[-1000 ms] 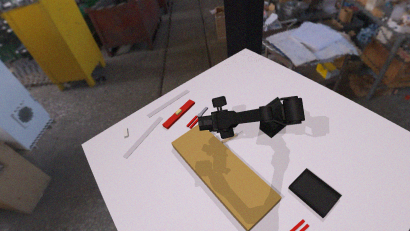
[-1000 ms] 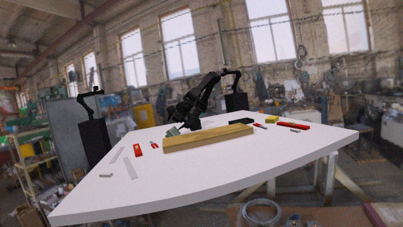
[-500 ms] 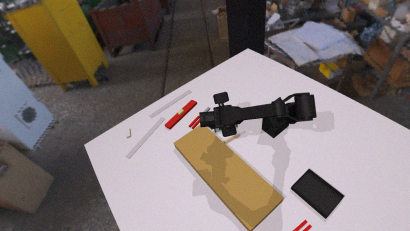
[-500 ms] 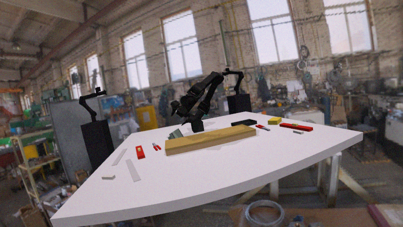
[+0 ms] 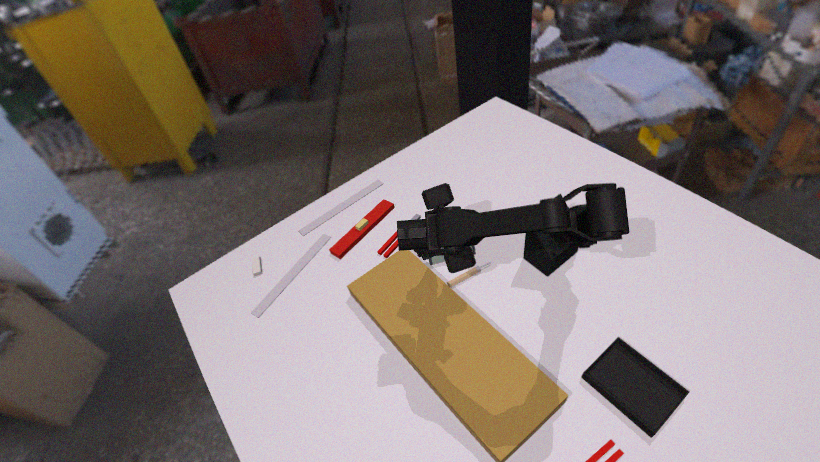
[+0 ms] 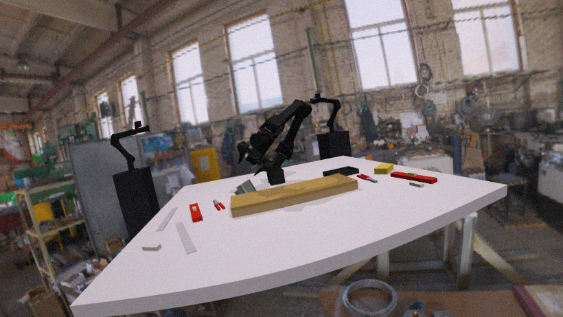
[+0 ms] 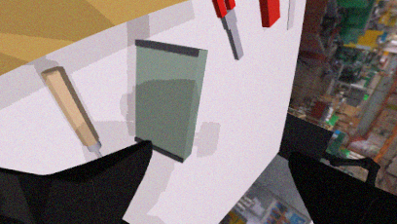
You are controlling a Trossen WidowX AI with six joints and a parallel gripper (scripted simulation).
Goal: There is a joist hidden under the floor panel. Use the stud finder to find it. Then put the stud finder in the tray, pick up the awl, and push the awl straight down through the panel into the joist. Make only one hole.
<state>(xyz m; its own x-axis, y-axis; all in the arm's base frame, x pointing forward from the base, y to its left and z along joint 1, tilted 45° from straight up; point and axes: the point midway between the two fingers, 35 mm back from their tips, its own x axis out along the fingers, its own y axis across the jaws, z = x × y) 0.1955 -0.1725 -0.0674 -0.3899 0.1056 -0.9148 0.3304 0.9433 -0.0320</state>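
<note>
My gripper tip is now 40 mm past the stud finder, 30 mm to the left of it and 110 mm above it. Round my gripper tip: yellow block 150 mm ahead, 670 mm to the left, 120 mm below; then black tray 10 mm behind, 500 mm to the left, 120 mm below; then awl 10 mm behind, 70 mm to the left, 130 mm below.
</note>
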